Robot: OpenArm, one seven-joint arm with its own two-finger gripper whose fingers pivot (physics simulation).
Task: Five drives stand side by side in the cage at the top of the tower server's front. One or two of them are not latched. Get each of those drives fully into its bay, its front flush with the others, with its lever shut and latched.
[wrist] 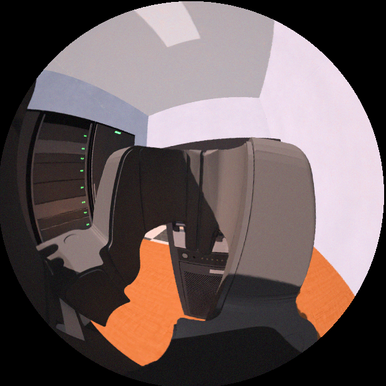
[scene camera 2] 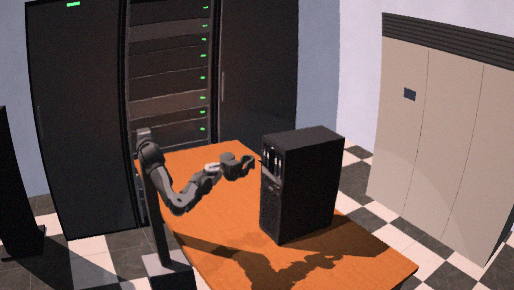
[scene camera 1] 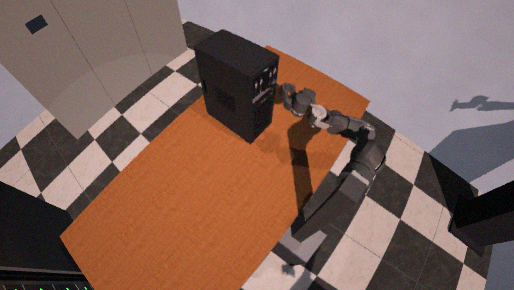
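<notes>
The black tower server (scene camera 1: 227,90) (scene camera 2: 312,190) (wrist: 202,287) stands upright on the orange table. Its drive cage (scene camera 1: 265,82) (scene camera 2: 271,160) is at the top of the front, with several pale labels and levers side by side. In the wrist view the fingers hide nearly all the drives, so their levers and how flush they sit cannot be told there; in the scene views they are too small to tell. My gripper (scene camera 1: 283,90) (scene camera 2: 255,160) (wrist: 206,203) is shut with its fingers together and holds nothing. It is in front of the cage, apparently a little away from it.
The orange table (scene camera 1: 200,200) (scene camera 2: 215,250) (wrist: 145,310) lies under the tower and the arm's reach. Server racks (scene camera 2: 75,125) stand behind the table, and a beige cabinet (scene camera 1: 95,50) (scene camera 2: 450,125) stands beyond the tower. The control strip (wrist: 200,257) shows below the fingers.
</notes>
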